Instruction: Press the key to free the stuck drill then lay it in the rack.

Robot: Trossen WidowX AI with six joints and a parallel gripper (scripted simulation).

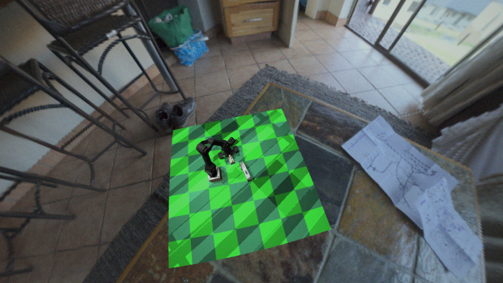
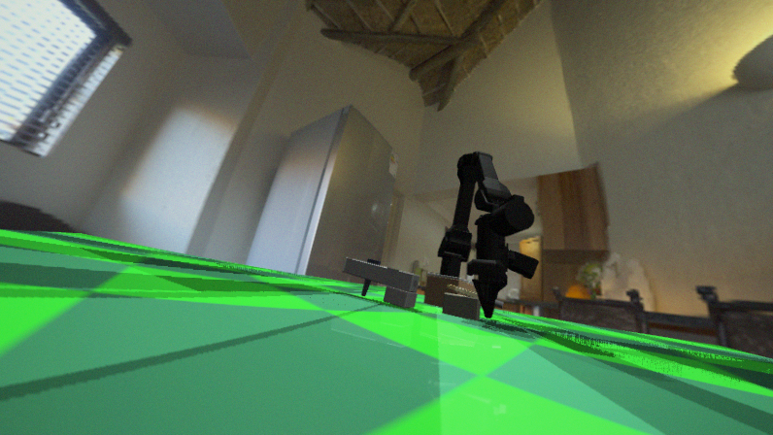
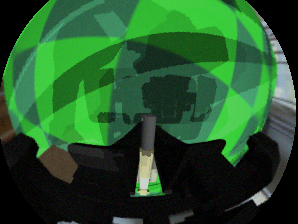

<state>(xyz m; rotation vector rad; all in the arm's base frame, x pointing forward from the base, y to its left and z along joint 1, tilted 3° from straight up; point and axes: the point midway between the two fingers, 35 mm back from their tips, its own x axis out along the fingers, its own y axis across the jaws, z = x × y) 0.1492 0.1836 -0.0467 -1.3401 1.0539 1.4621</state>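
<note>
Right now my gripper tip is 4 cm to the left of the drill, 4 cm below it and 1 cm short of it. Round my gripper tip: long grey holder 19 cm to the right, 13 cm ahead, 4 cm above; dark key 22 cm to the right, 14 cm ahead, 5 cm above; small grey rack block 5 cm to the right, 1 cm ahead, 1 cm above.
</note>
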